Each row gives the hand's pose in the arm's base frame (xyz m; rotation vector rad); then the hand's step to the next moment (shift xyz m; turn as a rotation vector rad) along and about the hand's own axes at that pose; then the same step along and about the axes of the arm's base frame.
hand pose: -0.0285 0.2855 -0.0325 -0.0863 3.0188 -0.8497
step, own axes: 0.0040 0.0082 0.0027 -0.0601 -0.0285 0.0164
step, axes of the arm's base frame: -0.0044 0.0054 -0.0065 0.0618 -0.0296 0.0002
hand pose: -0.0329 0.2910 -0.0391 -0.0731 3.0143 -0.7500
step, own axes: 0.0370 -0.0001 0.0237 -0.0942 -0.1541 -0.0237
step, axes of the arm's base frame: -0.0359 -0.0132 -0.0217 0.0987 -0.1198 0.0953
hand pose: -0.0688 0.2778 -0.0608 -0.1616 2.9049 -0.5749
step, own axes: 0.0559 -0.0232 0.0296 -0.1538 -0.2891 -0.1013
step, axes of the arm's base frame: -0.0473 -0.0400 -0.0264 0.1518 -0.2071 0.2270
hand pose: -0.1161 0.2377 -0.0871 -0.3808 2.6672 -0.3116
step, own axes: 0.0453 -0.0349 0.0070 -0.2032 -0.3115 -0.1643
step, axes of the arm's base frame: -0.0289 -0.0479 -0.0138 0.1720 -0.2028 0.3076
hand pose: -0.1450 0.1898 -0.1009 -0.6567 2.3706 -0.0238
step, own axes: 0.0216 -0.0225 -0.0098 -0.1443 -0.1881 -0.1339
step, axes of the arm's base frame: -0.0099 -0.0311 -0.0012 0.0967 -0.1177 0.2257
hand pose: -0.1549 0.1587 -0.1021 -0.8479 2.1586 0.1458
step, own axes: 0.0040 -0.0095 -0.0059 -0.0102 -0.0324 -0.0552
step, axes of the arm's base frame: 0.0002 -0.0116 0.0027 -0.0106 -0.0397 0.0501
